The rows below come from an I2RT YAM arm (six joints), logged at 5 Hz.
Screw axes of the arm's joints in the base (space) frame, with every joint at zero. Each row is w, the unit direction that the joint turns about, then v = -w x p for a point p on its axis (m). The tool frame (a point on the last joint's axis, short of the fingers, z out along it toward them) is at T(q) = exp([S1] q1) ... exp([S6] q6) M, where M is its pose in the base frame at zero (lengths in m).
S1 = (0, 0, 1, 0, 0, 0)
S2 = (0, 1, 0, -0.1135, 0, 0.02)
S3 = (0, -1, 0, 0.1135, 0, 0.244)
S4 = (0, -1, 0, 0.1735, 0, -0.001)
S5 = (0, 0, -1, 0, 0.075, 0)
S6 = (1, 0, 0, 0, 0.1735, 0)
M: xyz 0.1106 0 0.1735 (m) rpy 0 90 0 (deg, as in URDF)
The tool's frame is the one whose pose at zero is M.
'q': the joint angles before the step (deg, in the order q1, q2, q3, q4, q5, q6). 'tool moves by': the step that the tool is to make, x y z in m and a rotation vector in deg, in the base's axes. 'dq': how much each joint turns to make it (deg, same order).
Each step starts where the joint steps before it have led.
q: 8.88, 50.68, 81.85, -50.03, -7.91, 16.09
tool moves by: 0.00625, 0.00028, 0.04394, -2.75, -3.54, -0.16
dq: 0.01, 7.18, 13.94, -4.09, 1.14, -3.09
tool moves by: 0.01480, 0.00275, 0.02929, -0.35, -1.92, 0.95
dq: -0.01, 7.06, 11.10, -2.30, -0.76, -0.88
